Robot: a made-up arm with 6 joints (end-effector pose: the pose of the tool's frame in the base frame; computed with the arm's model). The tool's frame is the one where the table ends. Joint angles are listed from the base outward.
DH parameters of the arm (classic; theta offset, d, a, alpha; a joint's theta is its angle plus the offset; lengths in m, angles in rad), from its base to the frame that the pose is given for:
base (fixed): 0 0 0 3.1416
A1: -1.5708 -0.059 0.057 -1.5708
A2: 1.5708 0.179 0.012 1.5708
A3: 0 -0.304 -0.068 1.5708
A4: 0 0.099 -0.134 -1.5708
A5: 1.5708 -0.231 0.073 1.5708
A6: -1.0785 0 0.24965 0
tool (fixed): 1.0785 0.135 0 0
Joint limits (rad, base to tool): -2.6..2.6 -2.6..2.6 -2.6..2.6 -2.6..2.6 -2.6..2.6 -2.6..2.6
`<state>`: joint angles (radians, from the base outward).
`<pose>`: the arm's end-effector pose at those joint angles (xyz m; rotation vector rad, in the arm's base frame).
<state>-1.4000 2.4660 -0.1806 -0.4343 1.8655 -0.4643</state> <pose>-0.7906 0.4155 0.0330 -0.9119 -1.5404 -1.9639</pose>
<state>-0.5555 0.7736 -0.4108 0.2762 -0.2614 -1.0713</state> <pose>0.2220 -0.3825 -0.4788 0.7826 -0.0868 -0.7624</pose>
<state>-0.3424 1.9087 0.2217 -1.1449 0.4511 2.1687</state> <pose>0.1787 0.3320 -0.1073 -1.8383 1.8893 -0.2732</pose>
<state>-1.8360 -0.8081 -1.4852 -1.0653 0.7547 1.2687</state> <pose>-0.2287 0.5064 0.3253 0.1901 0.3125 -2.0009</pose>
